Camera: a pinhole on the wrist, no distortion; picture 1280 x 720 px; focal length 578.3 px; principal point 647.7 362.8 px. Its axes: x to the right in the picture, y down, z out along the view. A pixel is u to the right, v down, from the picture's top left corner.
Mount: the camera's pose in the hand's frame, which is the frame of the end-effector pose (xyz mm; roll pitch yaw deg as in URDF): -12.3 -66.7 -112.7 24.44 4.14 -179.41
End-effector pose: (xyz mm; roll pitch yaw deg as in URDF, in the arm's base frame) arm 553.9 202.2 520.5 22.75 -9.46 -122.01
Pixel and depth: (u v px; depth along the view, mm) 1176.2 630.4 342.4
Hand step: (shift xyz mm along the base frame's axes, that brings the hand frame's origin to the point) 64.8 406.1 133.7
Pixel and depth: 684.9 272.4 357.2
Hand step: 91.8 54.6 210.5
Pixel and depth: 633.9 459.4 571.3
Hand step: -22.0 147.0 430.9
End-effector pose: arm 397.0 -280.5 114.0 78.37 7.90 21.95
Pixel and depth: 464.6 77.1 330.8
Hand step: 127.4 -35.8 228.9
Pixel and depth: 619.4 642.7 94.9
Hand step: -20.3 -15.6 -66.6
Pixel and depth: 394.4 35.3 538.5
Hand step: 302.3 -65.9 449.9
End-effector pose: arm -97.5 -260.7 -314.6 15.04 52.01 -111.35
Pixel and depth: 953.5 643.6 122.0
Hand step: -48.4 77.0 67.4
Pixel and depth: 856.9 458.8 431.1
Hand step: -72.6 -92.3 340.9
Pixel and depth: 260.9 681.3 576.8
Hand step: -462.5 -475.2 64.0
